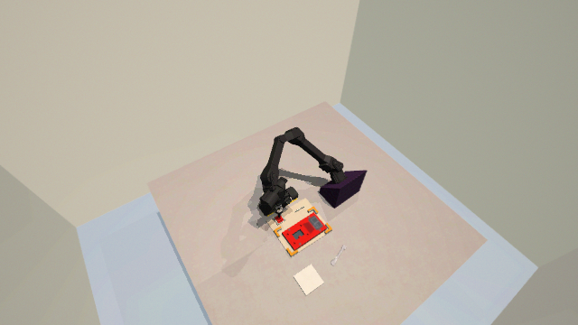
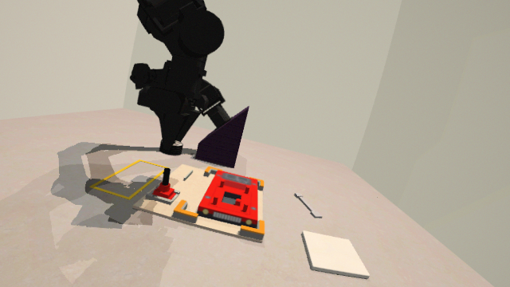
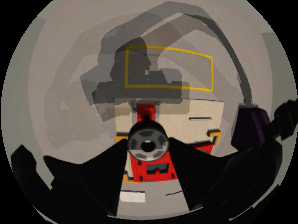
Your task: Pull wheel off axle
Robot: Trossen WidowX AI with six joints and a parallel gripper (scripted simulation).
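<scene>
Right now my gripper tip is 70 mm above the black upright axle. Also, from my gripper tip: grey wrench: 320 mm to the left, 120 mm behind, 100 mm below; then wheel: right at my gripper tip; then square plate: 320 mm to the left, 100 mm below, 70 mm ahead.
</scene>
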